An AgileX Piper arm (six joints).
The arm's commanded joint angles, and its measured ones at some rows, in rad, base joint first. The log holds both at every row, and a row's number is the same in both.
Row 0, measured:
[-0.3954, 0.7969, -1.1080, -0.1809, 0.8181, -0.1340]
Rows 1 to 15, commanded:
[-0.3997, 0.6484, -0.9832, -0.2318, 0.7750, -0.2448]
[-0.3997, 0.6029, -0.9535, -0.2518, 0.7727, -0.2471]
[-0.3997, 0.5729, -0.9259, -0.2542, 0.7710, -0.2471]
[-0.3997, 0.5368, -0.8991, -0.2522, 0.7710, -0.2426]
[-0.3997, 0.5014, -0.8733, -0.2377, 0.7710, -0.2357]
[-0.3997, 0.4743, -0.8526, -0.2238, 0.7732, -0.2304]
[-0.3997, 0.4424, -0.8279, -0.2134, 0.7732, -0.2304]
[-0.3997, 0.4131, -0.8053, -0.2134, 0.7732, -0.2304]
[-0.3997, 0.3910, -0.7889, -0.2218, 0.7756, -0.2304]
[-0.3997, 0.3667, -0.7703, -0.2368, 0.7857, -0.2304]
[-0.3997, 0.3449, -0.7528, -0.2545, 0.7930, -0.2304]
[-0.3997, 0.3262, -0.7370, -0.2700, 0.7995, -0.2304]
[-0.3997, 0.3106, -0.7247, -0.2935, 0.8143, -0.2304]
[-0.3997, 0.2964, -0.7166, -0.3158, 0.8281, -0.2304]
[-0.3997, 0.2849, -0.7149, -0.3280, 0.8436, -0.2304]
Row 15, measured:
[-0.3954, 0.3342, -0.7462, -0.2623, 0.8038, -0.2271]
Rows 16 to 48, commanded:
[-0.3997, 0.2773, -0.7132, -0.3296, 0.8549, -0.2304]
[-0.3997, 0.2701, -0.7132, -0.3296, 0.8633, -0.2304]
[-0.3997, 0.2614, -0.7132, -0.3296, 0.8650, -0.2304]
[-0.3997, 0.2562, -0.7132, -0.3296, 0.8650, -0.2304]
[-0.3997, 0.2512, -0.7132, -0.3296, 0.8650, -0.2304]
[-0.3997, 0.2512, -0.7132, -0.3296, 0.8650, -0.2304]
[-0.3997, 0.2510, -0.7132, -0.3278, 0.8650, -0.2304]
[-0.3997, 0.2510, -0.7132, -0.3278, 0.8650, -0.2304]
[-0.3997, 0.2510, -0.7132, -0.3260, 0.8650, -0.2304]
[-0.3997, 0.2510, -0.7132, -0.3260, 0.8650, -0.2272]
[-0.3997, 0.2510, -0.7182, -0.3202, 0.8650, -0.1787]
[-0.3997, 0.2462, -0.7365, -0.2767, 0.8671, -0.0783]
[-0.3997, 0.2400, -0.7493, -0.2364, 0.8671, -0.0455]
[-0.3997, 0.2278, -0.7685, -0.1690, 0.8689, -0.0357]
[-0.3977, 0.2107, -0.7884, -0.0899, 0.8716, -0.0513]
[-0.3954, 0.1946, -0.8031, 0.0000, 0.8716, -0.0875]
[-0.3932, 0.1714, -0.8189, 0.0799, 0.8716, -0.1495]
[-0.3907, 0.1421, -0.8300, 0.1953, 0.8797, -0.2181]
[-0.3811, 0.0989, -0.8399, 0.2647, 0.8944, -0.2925]
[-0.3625, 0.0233, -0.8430, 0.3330, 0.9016, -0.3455]
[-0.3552, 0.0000, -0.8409, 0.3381, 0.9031, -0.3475]
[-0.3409, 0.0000, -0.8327, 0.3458, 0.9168, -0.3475]
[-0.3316, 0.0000, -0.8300, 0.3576, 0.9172, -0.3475]
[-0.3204, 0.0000, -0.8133, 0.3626, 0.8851, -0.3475]
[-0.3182, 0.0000, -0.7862, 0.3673, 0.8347, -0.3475]
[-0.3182, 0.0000, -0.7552, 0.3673, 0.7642, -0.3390]
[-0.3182, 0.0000, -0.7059, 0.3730, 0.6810, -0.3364]
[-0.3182, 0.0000, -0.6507, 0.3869, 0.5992, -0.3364]
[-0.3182, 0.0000, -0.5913, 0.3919, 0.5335, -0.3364]
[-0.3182, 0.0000, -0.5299, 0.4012, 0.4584, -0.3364]
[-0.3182, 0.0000, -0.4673, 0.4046, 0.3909, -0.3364]
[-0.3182, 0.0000, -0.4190, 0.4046, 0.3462, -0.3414]
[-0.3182, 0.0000, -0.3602, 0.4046, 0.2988, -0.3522]
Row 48, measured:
[-0.3208, 0.0010, -0.5459, 0.3905, 0.5134, -0.3319]
